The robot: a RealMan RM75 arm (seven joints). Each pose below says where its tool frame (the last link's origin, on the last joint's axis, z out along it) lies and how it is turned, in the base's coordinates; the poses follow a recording.
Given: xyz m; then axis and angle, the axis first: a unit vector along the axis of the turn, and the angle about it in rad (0 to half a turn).
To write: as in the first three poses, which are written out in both.
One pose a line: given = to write
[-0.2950 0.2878 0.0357 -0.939 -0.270 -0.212 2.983] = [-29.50 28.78 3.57 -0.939 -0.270 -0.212 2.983]
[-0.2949 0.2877 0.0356 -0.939 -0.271 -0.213 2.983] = [-29.49 28.77 3.56 -0.939 -0.271 -0.213 2.983]
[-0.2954 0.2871 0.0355 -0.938 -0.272 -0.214 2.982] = [-29.54 28.71 3.55 -0.938 -0.272 -0.214 2.982]
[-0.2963 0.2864 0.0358 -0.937 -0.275 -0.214 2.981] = [-29.63 28.64 3.58 -0.937 -0.275 -0.214 2.981]
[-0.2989 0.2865 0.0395 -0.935 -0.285 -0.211 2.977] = [-29.89 28.65 3.95 -0.935 -0.285 -0.211 2.977]
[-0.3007 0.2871 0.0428 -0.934 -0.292 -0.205 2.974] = [-30.07 28.71 4.28 -0.934 -0.292 -0.205 2.974]
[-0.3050 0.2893 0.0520 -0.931 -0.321 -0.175 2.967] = [-30.50 28.93 5.20 -0.931 -0.321 -0.175 2.967]
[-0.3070 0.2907 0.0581 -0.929 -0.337 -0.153 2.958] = [-30.70 29.07 5.81 -0.929 -0.337 -0.153 2.958]
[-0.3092 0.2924 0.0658 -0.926 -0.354 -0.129 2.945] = [-30.92 29.24 6.58 -0.926 -0.354 -0.129 2.945]
